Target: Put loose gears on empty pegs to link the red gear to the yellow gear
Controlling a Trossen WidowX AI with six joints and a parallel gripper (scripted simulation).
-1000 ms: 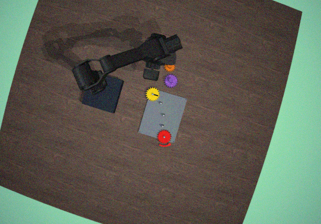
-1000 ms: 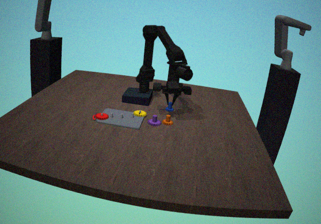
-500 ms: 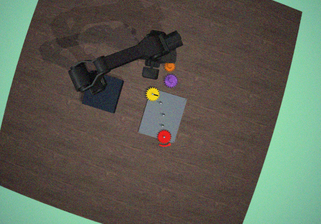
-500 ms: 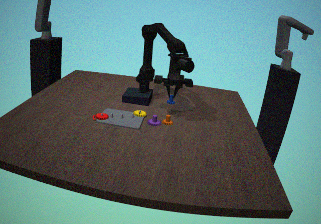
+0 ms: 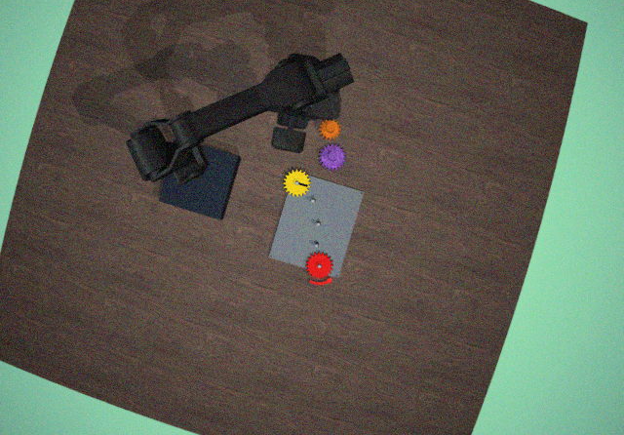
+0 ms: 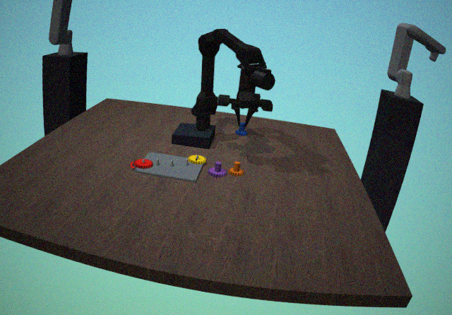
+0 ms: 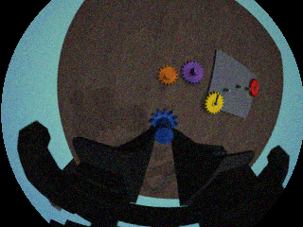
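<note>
Now: the red gear 300 mm to the right of my gripper tip, 150 mm ahead of it and 130 mm below it. Also, from my gripper tip: blue gear: 10 mm below; then purple gear: 130 mm below, 100 mm ahead, 60 mm to the right; then orange gear: 130 mm below, 80 mm ahead.
</note>
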